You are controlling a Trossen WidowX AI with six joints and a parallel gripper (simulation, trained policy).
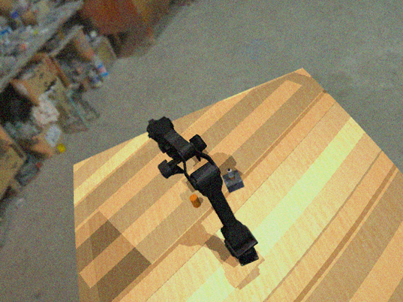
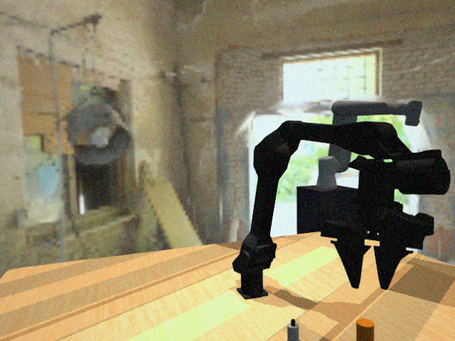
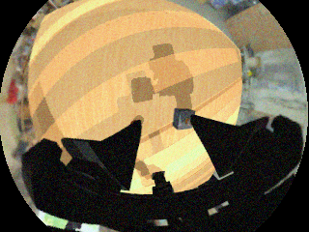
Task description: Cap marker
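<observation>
Now: gripper tip 6 cm past the orange cap, 4 cm to the right of it and 12 cm above it. Round my gripper tip: grey holder block: 4 cm behind, 12 cm to the right, 12 cm below.
</observation>
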